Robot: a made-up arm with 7 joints. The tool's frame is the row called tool. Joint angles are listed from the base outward. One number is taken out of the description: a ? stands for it. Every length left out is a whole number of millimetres.
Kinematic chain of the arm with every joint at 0, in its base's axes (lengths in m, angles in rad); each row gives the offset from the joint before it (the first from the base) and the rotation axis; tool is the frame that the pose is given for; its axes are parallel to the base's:
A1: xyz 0 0.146 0 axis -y
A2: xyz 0 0 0 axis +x
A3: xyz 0 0 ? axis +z
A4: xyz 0 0 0 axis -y
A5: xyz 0 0 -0.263 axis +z
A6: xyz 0 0 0 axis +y
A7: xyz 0 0 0 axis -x
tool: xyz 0 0 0
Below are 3 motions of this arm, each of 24 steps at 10 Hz.
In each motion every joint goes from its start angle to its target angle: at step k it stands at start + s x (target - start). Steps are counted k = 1, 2, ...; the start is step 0. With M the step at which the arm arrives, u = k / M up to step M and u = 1 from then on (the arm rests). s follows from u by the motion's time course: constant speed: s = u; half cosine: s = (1 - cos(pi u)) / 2; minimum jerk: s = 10 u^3 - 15 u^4 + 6 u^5.
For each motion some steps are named. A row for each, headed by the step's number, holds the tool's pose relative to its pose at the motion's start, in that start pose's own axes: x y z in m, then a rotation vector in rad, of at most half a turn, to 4 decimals.
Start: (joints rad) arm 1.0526 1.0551 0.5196 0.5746 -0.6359 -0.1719 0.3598
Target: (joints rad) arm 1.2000 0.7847 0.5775 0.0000 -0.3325 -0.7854 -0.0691
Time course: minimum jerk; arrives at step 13
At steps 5, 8, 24:
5: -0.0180 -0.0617 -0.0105 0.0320 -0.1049 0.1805
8: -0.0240 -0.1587 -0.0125 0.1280 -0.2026 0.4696
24: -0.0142 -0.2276 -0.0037 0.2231 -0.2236 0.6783

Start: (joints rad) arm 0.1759 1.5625 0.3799 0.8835 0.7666 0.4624 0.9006
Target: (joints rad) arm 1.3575 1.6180 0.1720 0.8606 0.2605 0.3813 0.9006
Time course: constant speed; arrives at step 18
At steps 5, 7, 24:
5: 0.0328 0.0115 0.0506 0.1414 -0.1723 -0.0691
7: 0.0413 0.0154 0.0735 0.2036 -0.2381 -0.0888
24: 0.0344 0.0269 0.2076 0.5814 -0.5623 -0.1024

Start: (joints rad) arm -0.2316 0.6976 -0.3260 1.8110 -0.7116 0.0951 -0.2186
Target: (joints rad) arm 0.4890 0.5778 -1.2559 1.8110 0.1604 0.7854 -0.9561
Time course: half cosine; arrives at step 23
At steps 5, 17, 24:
5: 0.0186 -0.0039 -0.0154 0.0656 0.0203 0.0967
17: 0.1319 -0.0081 -0.0781 0.1456 0.2067 0.3558
24: 0.1501 -0.0075 -0.0832 0.1193 0.2393 0.3023

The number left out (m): -0.3
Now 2 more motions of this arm.
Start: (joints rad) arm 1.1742 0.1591 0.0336 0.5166 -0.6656 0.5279 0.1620
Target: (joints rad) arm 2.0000 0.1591 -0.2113 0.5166 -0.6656 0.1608 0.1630
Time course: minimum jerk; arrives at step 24
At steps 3, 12, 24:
3: 0.0059 0.0036 0.0018 0.0068 -0.0171 -0.0004
12: 0.1611 0.1159 0.0956 0.2393 -0.5157 -0.0316
24: 0.2625 0.2237 0.2574 0.5357 -0.9850 -0.1022

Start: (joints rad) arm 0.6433 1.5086 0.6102 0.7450 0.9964 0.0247 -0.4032
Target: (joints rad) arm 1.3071 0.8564 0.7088 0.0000 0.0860 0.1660 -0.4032
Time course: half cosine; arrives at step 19
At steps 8, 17, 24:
8: -0.1374 0.0485 0.0198 0.2632 0.3188 -0.0947
17: -0.3275 -0.0594 0.1580 0.1455 0.9669 -0.2958
24: -0.3323 -0.0689 0.1665 0.1232 0.9929 -0.3061

